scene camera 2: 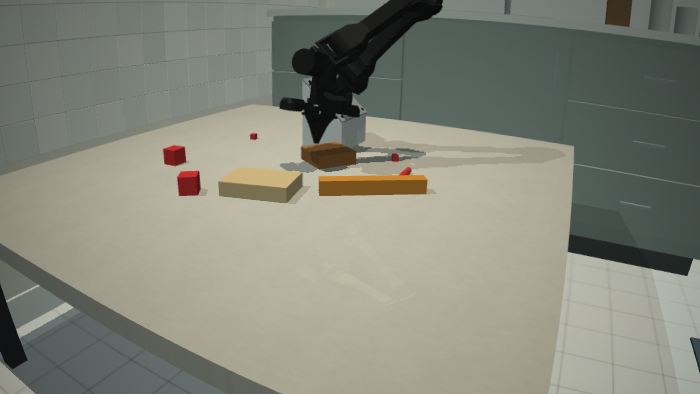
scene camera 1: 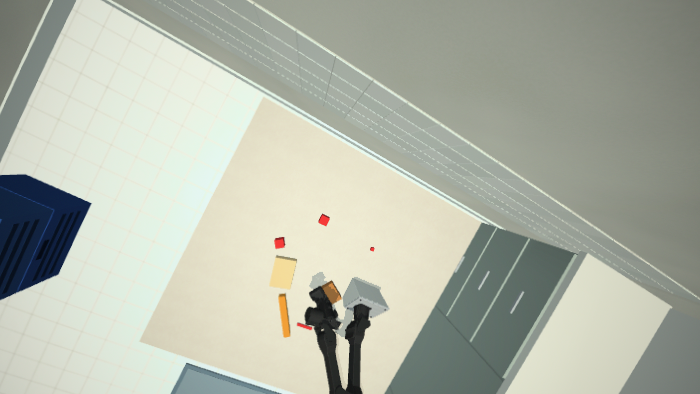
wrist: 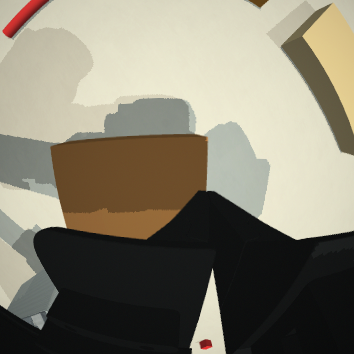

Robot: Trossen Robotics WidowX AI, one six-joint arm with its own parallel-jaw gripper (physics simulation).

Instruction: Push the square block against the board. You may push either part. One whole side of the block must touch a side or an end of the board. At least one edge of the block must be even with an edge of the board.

Labels:
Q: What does the brown block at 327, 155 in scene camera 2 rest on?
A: The table.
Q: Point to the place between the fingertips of my gripper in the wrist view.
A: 204, 198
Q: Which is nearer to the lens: the brown block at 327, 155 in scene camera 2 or the orange board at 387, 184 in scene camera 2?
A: The orange board.

